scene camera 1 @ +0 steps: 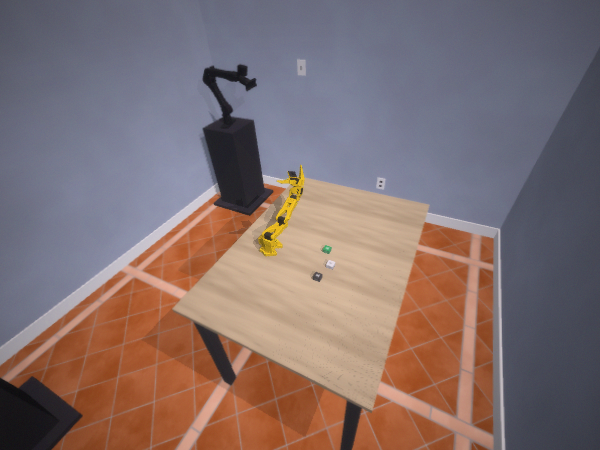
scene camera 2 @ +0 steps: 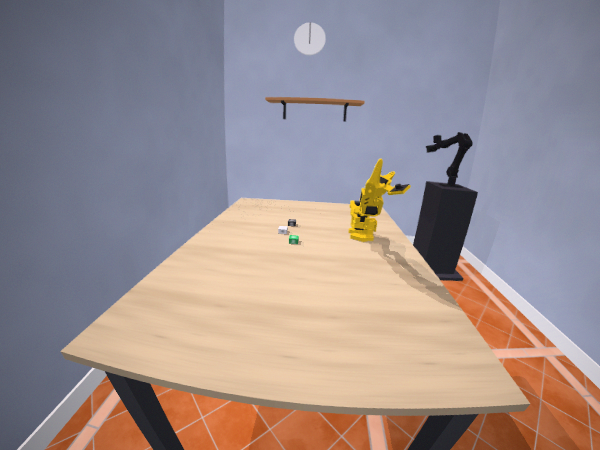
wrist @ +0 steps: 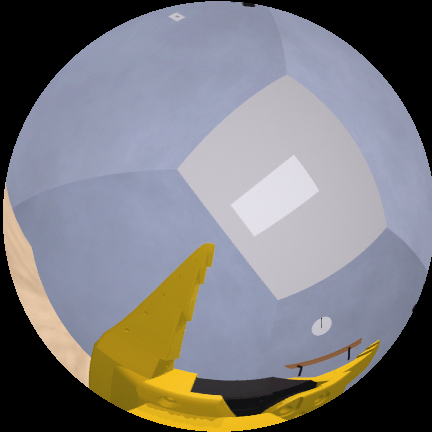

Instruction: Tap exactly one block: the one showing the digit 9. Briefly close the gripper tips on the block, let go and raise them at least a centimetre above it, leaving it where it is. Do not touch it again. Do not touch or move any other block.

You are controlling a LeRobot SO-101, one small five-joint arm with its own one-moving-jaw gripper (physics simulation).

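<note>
A green block point(scene camera 1: 327, 249) point(scene camera 2: 294, 240), a white block point(scene camera 1: 330, 264) point(scene camera 2: 283, 230) and a black block point(scene camera 1: 317, 276) point(scene camera 2: 292, 222) lie apart in a loose group on the table. Marks on their tops are too small to read, so I cannot tell which shows the 9. My yellow gripper point(scene camera 1: 290, 174) point(scene camera 2: 387, 167) point(wrist: 294, 294) is raised high, well away from all the blocks, near the table's side edge and tilted upward. Its jaws stand wide open, with a large empty gap. The blocks do not show in the wrist view.
The wooden table point(scene camera 1: 280, 325) point(scene camera 2: 300, 320) point(wrist: 45, 310) carries the arm's base at one long side. A black arm point(scene camera 1: 216, 90) point(scene camera 2: 457, 155) stands on a dark pedestal point(scene camera 1: 235, 165) point(scene camera 2: 442, 225) beyond that edge. A wall shelf point(scene camera 2: 315, 101) point(wrist: 330, 355) hangs on a wall.
</note>
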